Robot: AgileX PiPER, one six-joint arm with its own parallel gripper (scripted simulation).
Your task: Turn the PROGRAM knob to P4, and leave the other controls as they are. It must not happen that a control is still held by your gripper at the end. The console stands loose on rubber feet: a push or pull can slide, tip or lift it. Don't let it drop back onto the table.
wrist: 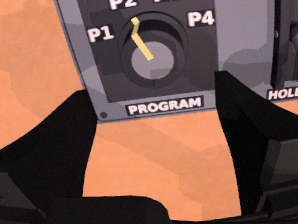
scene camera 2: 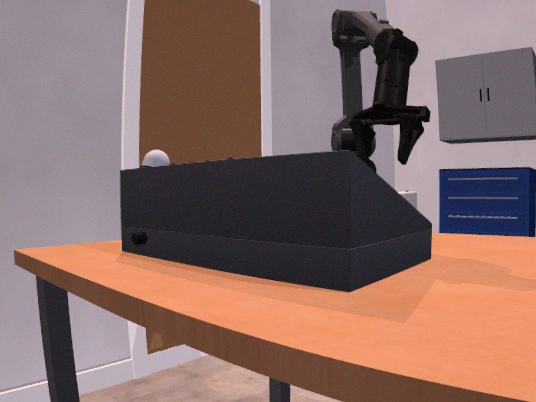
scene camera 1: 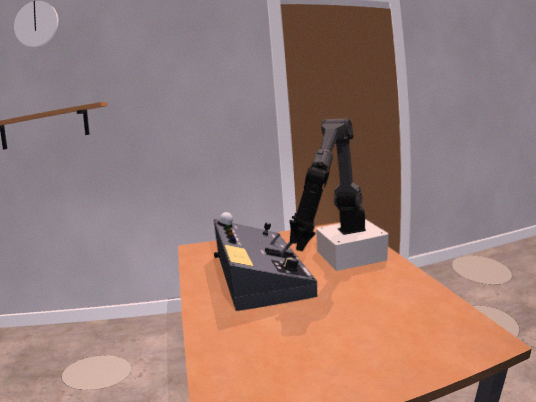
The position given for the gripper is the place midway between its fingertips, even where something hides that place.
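Observation:
Dark console [scene camera 2: 325,219]: visible also in the wrist view [wrist: 250,47] and in scene camera 1 [scene camera 1: 245,252]. The gripper [scene camera 2: 381,162] is visible likewise in the wrist view [wrist: 151,96] and in scene camera 1 [scene camera 1: 295,246].

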